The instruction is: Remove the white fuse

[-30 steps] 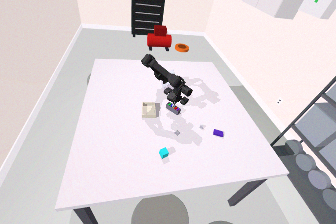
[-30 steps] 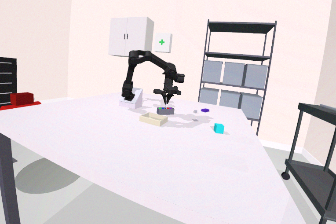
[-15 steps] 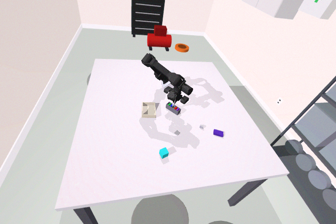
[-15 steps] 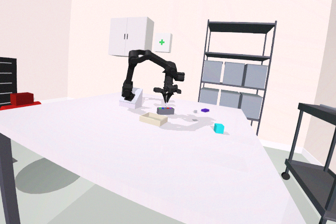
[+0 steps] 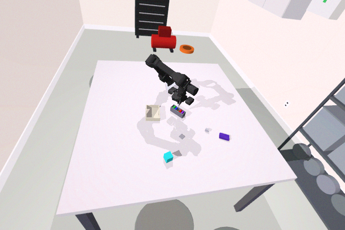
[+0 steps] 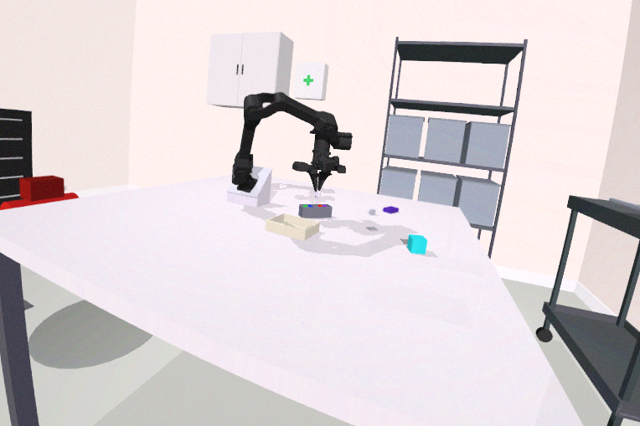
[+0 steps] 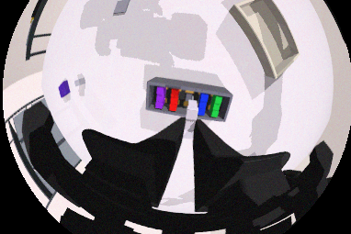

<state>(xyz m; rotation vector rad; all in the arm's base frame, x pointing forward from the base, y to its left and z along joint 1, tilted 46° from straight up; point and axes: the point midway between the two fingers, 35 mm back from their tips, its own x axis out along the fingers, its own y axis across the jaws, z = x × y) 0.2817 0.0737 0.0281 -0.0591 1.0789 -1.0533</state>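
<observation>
My gripper tip is now 18 cm to the left of the beige tray, 9 cm above it and 1 cm short of it. The rest, counted from my gripper tip: blue fuse: 7 cm below, 1 cm to the right, 1 cm behind; white fuse: 1 cm below; red fuse: 7 cm below, 2 cm to the left, 1 cm ahead.
</observation>
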